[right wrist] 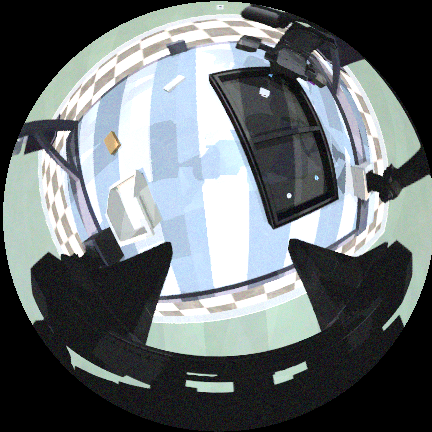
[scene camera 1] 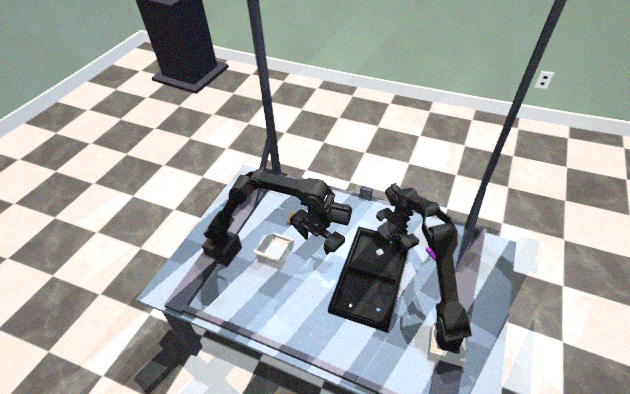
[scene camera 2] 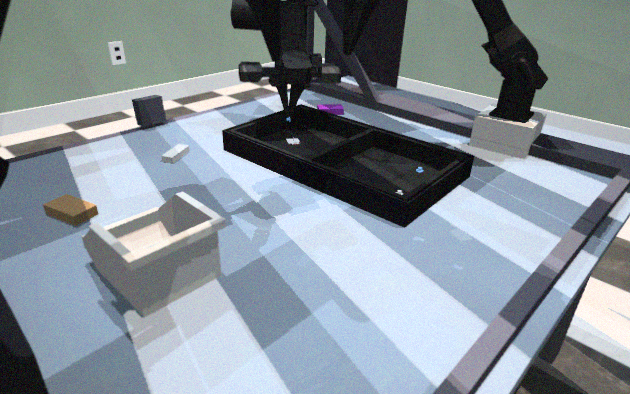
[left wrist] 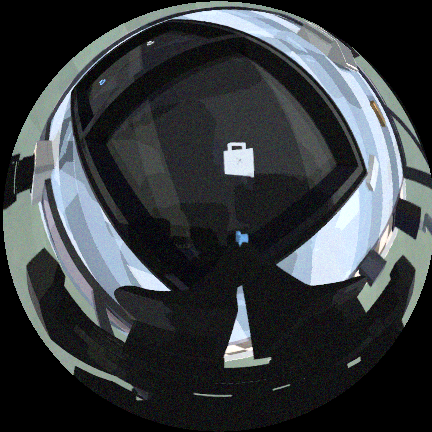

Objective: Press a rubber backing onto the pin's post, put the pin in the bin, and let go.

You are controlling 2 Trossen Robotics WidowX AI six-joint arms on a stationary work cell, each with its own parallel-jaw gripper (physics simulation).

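Where they show: left gripper, fingertip midpoint: (right wrist: 271, 73) (scene camera 1: 392, 241) (scene camera 2: 288, 117) (left wrist: 238, 247); right gripper, fingertip midpoint: (right wrist: 232, 247) (scene camera 1: 316, 246) (scene camera 2: 312, 58); left arm's base at its link origin: (right wrist: 369, 180) (scene camera 1: 448, 341) (scene camera 2: 511, 114); right arm's base at its link origin: (right wrist: 94, 256) (scene camera 1: 220, 240).
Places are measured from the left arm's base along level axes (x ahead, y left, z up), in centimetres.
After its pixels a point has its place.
Note:
The small white pin (scene camera 1: 380, 252) {x 26.0, y -30.9, z -5.2 cm} (scene camera 2: 293, 141) {x 26.4, y -30.9, z -5.2 cm} (left wrist: 239, 161) {x 26.2, y -31.2, z -5.2 cm} (right wrist: 264, 92) {x 26.3, y -30.9, z -5.2 cm} lies in the far compartment of the black divided tray (scene camera 1: 367, 276) {x 28.7, y -18.9, z -4.9 cm} (scene camera 2: 320, 177) {x 38.1, y -16.4, z -3.4 cm}; a tiny mark shows at its middle. My left gripper (scene camera 1: 391, 239) {x 22.2, y -35.5, z -2.8 cm} (scene camera 2: 288, 108) {x 22.2, y -35.5, z -2.8 cm} is shut on a small blue rubber backing (scene camera 2: 288, 119) {x 23.0, y -34.9, z -2.8 cm} (left wrist: 242, 238) {x 22.9, y -35.1, z -2.6 cm}, held at the fingertips over the same compartment, apart from the pin. My right gripper (scene camera 1: 317, 235) {x 45.8, y -12.9, z 15.8 cm} (right wrist: 232, 247) {x 45.8, y -12.9, z 15.8 cm} is wide open and empty, above the table between the bin and the tray. The beige bin (scene camera 2: 180, 265) {x 66.0, y -14.1, z -1.8 cm} (right wrist: 122, 215) {x 69.5, y -19.5, z -3.3 cm} stands upright left of the tray in scene camera 1.
A blue piece (scene camera 1: 378, 310) {x 22.5, y -6.8, z -5.1 cm} (scene camera 2: 420, 170) {x 22.9, y -6.9, z -5.0 cm} and a white piece (scene camera 1: 350, 305) {x 32.2, y -5.8, z -4.6 cm} (scene camera 2: 399, 192) {x 32.4, y -5.9, z -4.8 cm} lie in the tray's other compartment. An orange block (scene camera 2: 70, 209) {x 65.0, y -37.2, z -4.4 cm}, a white block (scene camera 2: 175, 153) {x 44.5, y -42.1, z -4.8 cm} and a purple block (scene camera 2: 331, 109) {x 7.7, y -35.1, z -4.7 cm} lie on the table. A dark block (scene camera 2: 148, 111) {x 38.2, y -57.2, z -2.4 cm} stands at its edge.

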